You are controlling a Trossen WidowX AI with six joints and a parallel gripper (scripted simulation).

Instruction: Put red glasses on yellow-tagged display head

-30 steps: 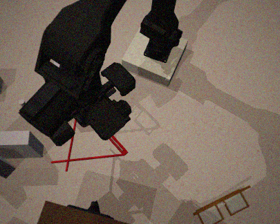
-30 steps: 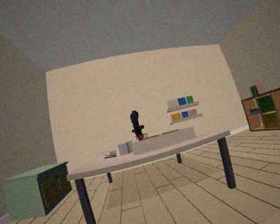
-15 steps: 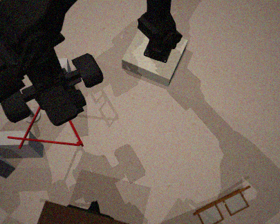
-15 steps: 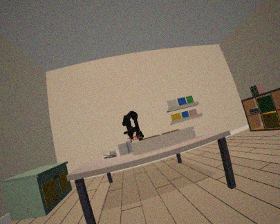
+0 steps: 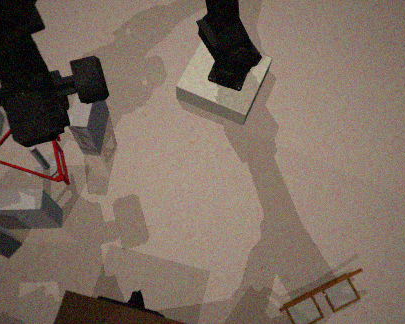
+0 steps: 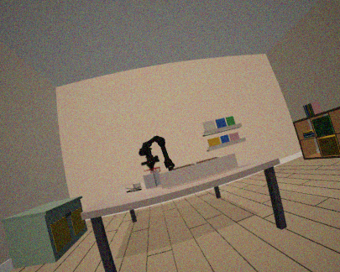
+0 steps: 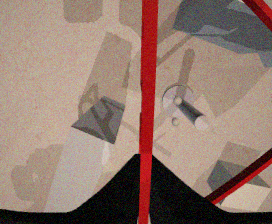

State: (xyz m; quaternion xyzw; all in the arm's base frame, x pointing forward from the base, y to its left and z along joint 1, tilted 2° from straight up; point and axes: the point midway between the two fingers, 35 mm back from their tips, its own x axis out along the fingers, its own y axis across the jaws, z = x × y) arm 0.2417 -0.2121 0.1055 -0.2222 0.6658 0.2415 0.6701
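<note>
The small peg lies 100 mm below my gripper tip, 40 mm ahead of it and 30 mm to the right of it.
</note>
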